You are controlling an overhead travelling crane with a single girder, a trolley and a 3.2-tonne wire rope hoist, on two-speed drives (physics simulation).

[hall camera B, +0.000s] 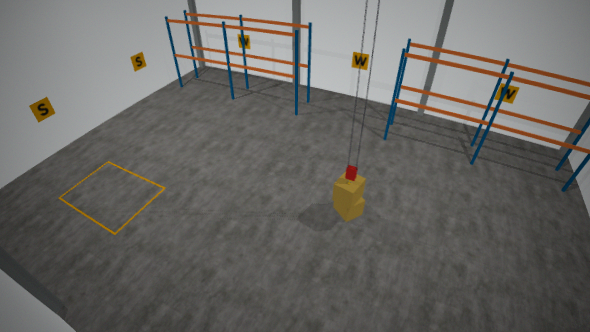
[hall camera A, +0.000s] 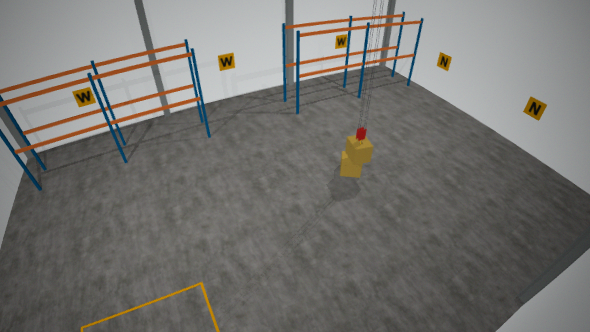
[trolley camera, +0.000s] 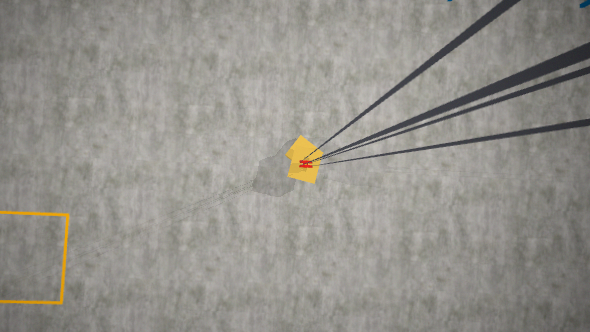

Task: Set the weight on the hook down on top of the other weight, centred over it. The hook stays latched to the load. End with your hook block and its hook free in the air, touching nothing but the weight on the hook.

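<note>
The red hook block [hall camera A: 361,134] [hall camera B: 351,173] [trolley camera: 305,164] hangs on its ropes with its hook latched to a yellow weight. This hanging weight [hall camera A: 358,151] [hall camera B: 344,196] [trolley camera: 303,176] is upright and partly covers the other yellow weight [hall camera A: 350,170] [hall camera B: 357,209] [trolley camera: 300,140], which stands on the floor. It sits off centre over it: to the right in hall camera A, to the left in hall camera B, and lower in the trolley view. The two weights are turned differently. Whether their faces touch is hidden. The hook itself is too small to make out.
An orange outlined square [hall camera A: 142,305] [hall camera B: 136,175] [trolley camera: 65,259] is marked on the floor. Blue and orange racks [hall camera A: 298,72] [hall camera B: 296,72] stand along the W wall, with a second rack [hall camera A: 107,117] [hall camera B: 492,117] beside them. A dark shadow lies beside the weights.
</note>
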